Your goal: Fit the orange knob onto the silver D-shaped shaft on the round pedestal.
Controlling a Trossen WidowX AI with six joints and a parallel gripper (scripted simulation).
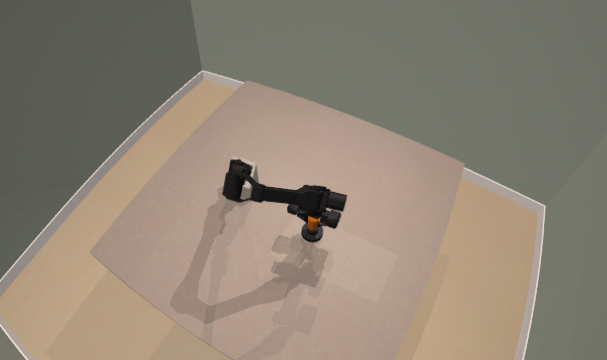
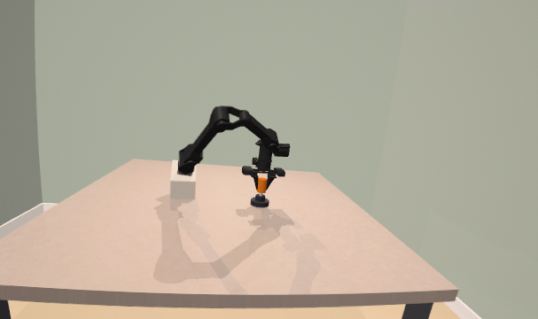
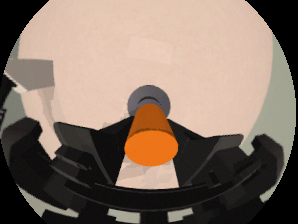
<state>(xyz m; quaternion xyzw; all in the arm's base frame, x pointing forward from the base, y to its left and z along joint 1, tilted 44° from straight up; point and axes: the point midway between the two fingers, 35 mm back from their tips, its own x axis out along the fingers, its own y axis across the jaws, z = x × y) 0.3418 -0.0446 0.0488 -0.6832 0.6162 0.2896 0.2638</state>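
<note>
Now: gripper tip 4 cm above the round pedestal. The rest, counted from my gripper tip: orange knob 3 cm above.
</note>
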